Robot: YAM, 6 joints.
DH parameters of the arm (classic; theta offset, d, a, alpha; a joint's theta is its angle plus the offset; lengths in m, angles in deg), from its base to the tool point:
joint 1: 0 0.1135 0.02 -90
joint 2: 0 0 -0.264 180
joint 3: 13.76 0 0.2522 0
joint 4: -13.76 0 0.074 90
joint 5: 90 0 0 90
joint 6: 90 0.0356 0 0
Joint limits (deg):
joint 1: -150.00..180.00
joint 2: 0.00..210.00
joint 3: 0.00..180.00
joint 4: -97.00..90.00
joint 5: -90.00..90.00
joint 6: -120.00..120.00
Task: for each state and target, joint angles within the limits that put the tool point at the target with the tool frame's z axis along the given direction. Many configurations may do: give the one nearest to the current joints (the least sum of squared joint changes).
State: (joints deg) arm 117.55 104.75 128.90 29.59 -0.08 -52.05
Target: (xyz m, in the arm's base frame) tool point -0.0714 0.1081 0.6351 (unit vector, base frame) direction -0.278 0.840 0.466
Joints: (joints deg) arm 128.19 67.75 116.89 -19.89 17.50 -52.05
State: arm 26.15 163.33 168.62 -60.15 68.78 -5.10
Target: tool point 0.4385 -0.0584 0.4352 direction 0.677 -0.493 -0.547
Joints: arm -5.63 137.81 179.82 -79.16 25.09 -5.10
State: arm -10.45 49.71 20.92 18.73 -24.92 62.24
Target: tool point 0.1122 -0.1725 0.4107 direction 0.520 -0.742 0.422
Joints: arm -57.33 52.11 48.07 29.04 -2.13 62.24
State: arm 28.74 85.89 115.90 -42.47 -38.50 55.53
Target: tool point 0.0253 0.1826 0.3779 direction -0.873 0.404 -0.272
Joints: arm 71.47 67.46 76.87 -78.20 -73.03 55.53
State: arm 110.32 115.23 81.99 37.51 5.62 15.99
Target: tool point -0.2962 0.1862 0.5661 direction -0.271 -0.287 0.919
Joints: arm 145.57 109.95 119.02 77.11 -22.95 15.99
